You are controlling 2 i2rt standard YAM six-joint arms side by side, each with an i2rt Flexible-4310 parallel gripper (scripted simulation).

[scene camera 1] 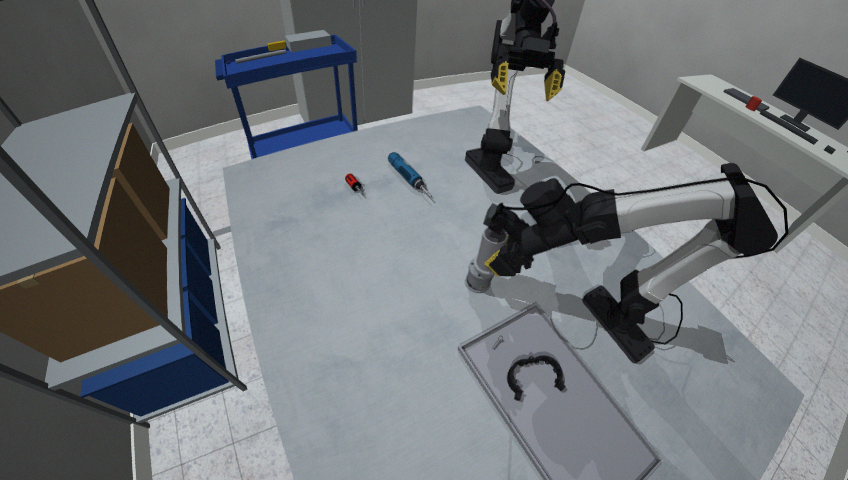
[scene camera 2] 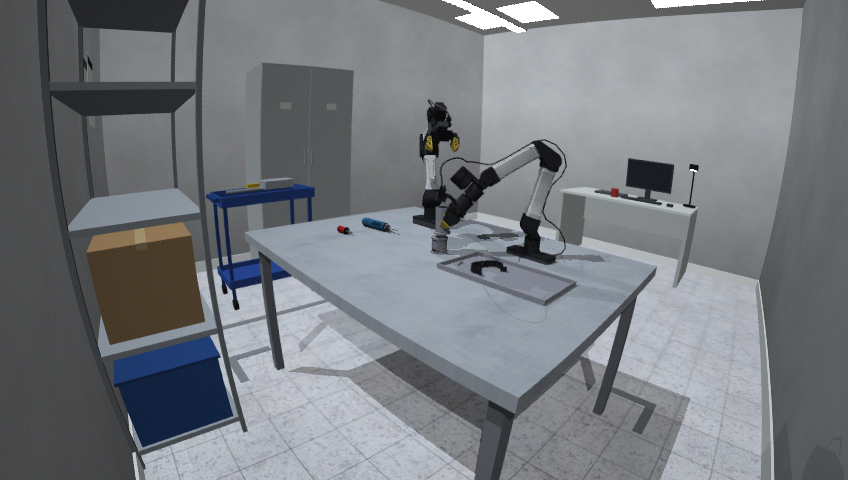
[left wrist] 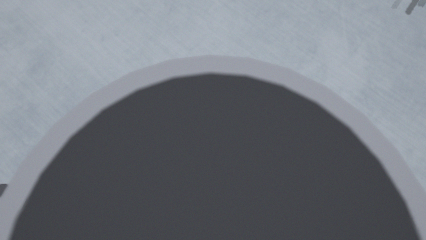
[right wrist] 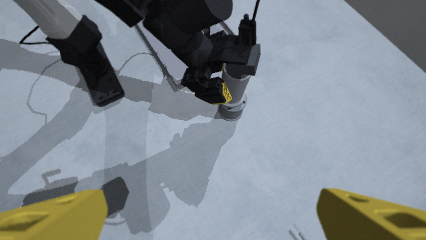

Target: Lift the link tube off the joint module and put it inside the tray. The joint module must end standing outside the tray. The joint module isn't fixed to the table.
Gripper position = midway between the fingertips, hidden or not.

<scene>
In view: my left gripper [scene camera 1: 488, 256], my right gripper [scene camera 1: 526, 97], a grey link tube [left wrist: 207, 139] and a tray [scene camera 1: 583, 424].
The tray also shows in the right wrist view [right wrist: 173, 65]. My left gripper also shows in the right wrist view [right wrist: 232, 88]. My right gripper also shows in the right wrist view [right wrist: 212, 198].
</scene>
